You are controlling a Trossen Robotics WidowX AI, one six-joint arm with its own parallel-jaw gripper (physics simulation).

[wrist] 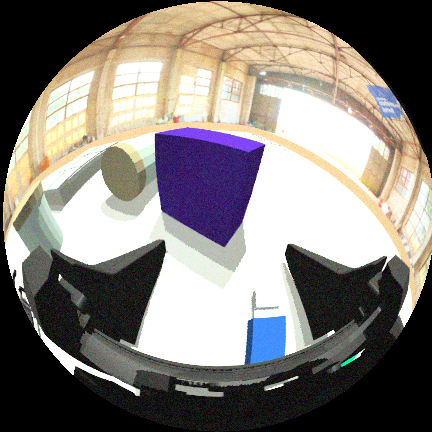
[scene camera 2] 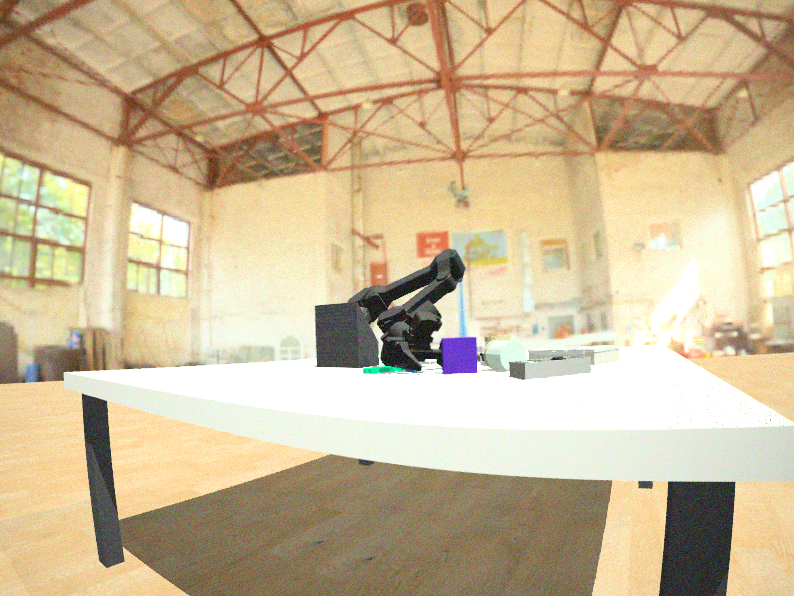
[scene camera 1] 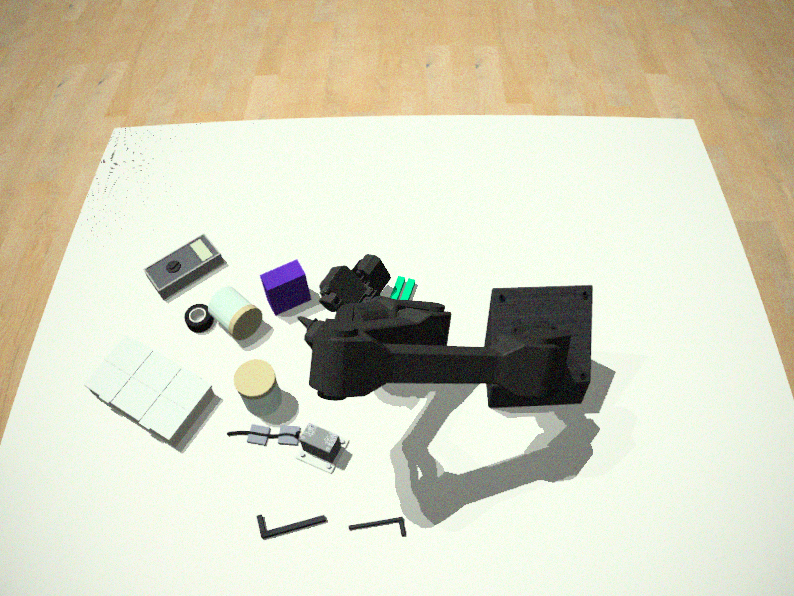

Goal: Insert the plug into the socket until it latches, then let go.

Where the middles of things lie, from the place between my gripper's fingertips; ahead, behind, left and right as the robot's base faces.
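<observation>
There is the purple cube [scene camera 1: 285,287], 3 cm above my hand and 5 cm ahead of it. The white tiled tray [scene camera 1: 166,399] is 1 cm above my hand, and it is also 18 cm to the left of the hand and 26 cm ahead of it. I find the grey socket block [scene camera 1: 321,448] 1 cm above my hand, 2 cm behind it and 27 cm to the left of it.
</observation>
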